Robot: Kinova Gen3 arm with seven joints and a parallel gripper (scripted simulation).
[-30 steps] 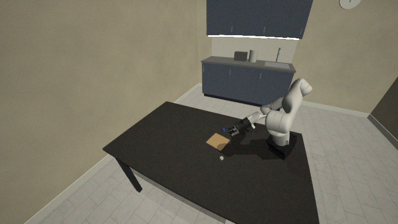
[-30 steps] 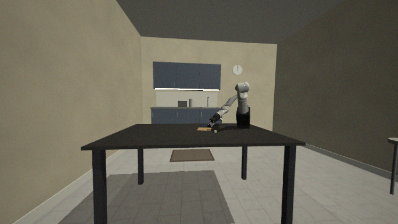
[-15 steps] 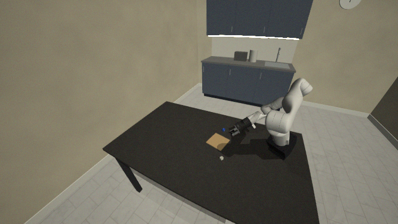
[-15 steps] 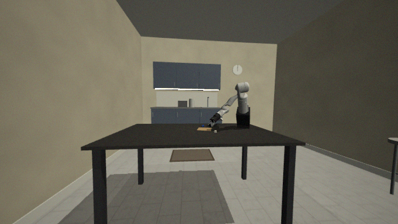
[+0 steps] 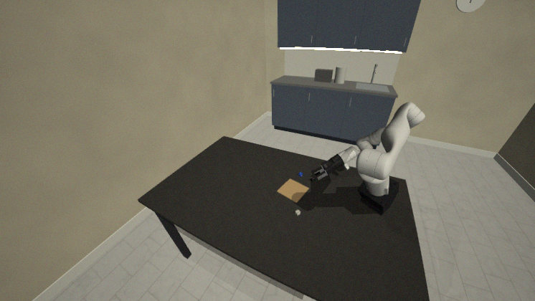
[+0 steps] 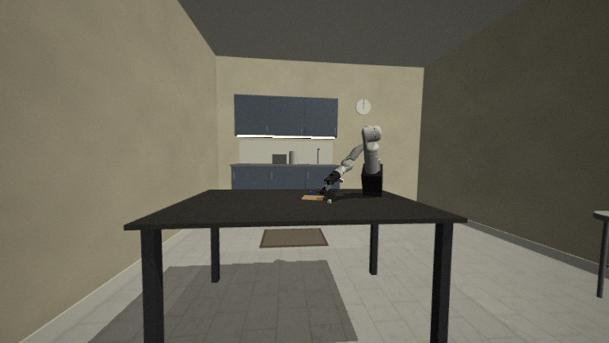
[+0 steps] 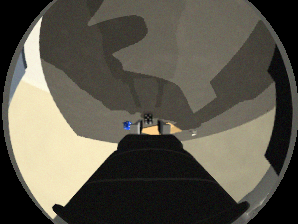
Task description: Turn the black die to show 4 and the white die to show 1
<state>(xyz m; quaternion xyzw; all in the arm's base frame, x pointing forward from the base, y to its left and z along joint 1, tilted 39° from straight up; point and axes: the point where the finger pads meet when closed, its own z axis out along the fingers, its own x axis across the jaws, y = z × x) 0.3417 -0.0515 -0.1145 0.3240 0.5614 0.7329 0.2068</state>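
Now: hand 3 cm short of the black die, 3 cm to the right of it and 3 cm above it. Also, from my hand: white die (1 cm behind, 30 cm to the left, 3 cm below); tan mat (9 cm ahead, 16 cm to the left, 4 cm below); blue die (11 cm ahead, 2 cm to the left, 3 cm below).
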